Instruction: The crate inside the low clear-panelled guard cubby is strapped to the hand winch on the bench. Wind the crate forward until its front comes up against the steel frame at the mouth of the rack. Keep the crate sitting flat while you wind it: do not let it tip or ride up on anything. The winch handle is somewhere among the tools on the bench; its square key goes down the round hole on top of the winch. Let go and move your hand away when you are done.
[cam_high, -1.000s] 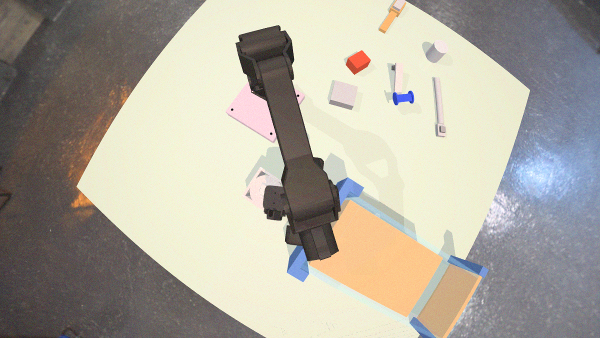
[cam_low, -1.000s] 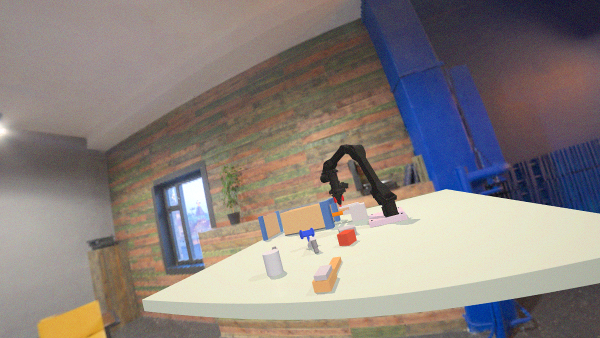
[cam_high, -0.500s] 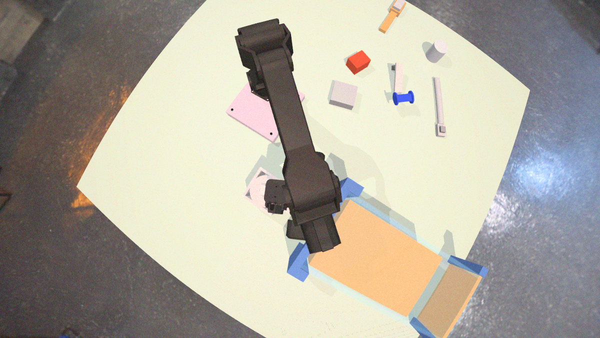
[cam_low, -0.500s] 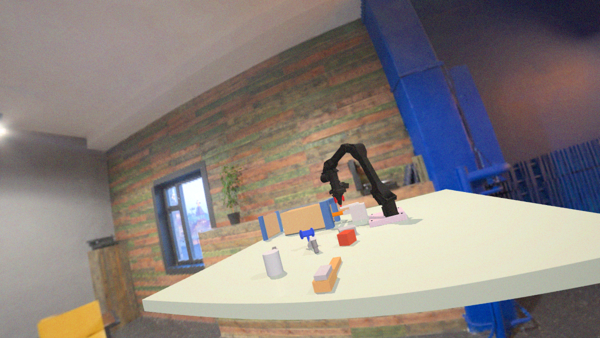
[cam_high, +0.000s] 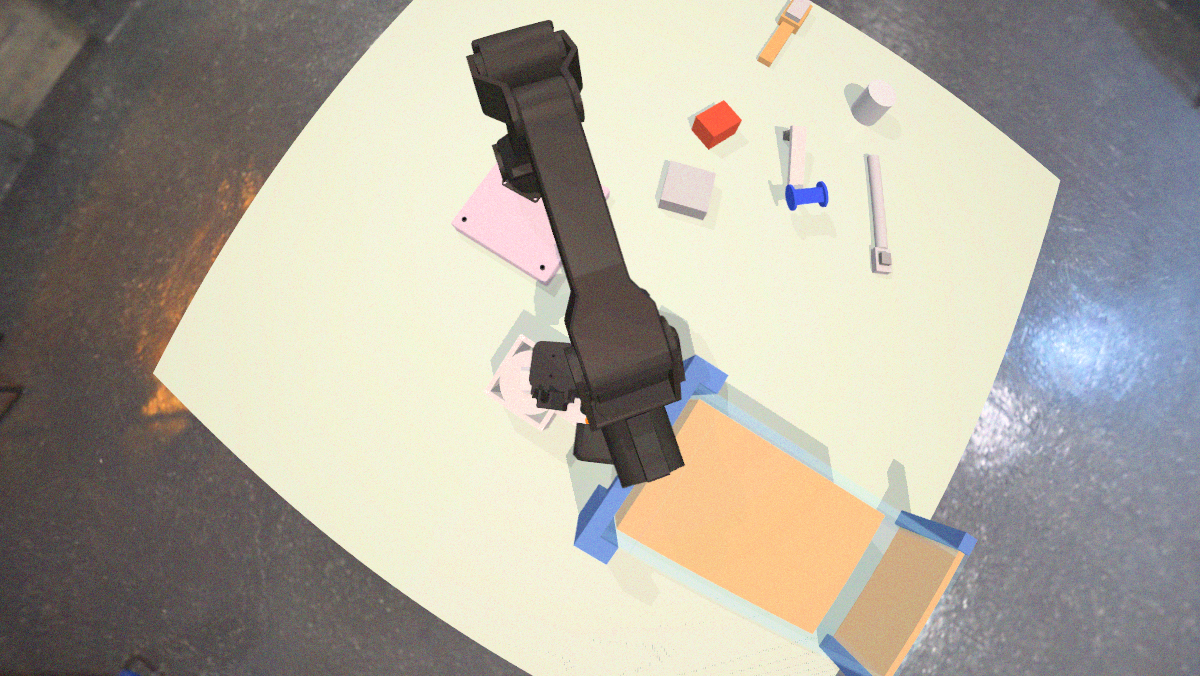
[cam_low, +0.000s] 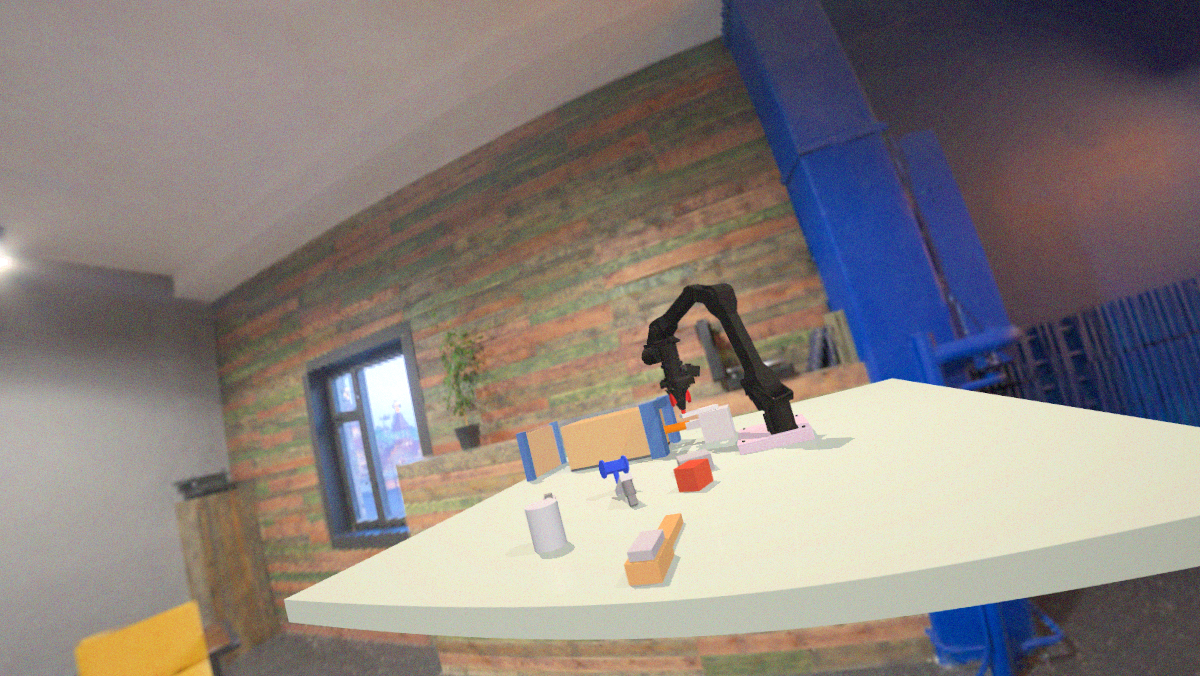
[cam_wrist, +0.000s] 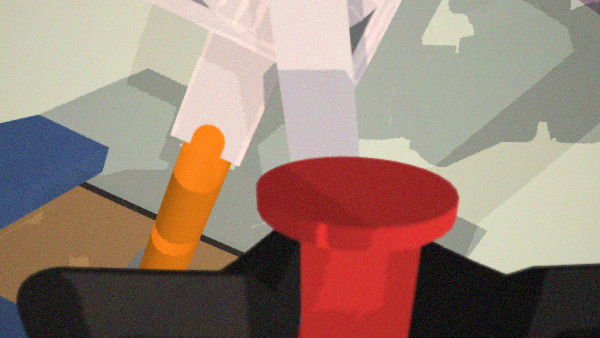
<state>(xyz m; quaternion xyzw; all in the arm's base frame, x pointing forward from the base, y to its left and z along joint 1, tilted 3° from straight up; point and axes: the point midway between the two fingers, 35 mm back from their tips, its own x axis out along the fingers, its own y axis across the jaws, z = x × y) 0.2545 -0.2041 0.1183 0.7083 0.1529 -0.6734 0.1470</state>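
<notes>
Right now the crank handle with red knob is 30 mm behind my gripper tip, 20 mm to the right of it and 10 mm below it. Round my gripper tip: blue steel frame 80 mm ahead, 60 mm to the right, 10 mm below; clear-panelled guard cubby 320 mm ahead, 60 mm to the right; grey winch 100 mm behind, 60 mm to the right, 80 mm below.
</notes>
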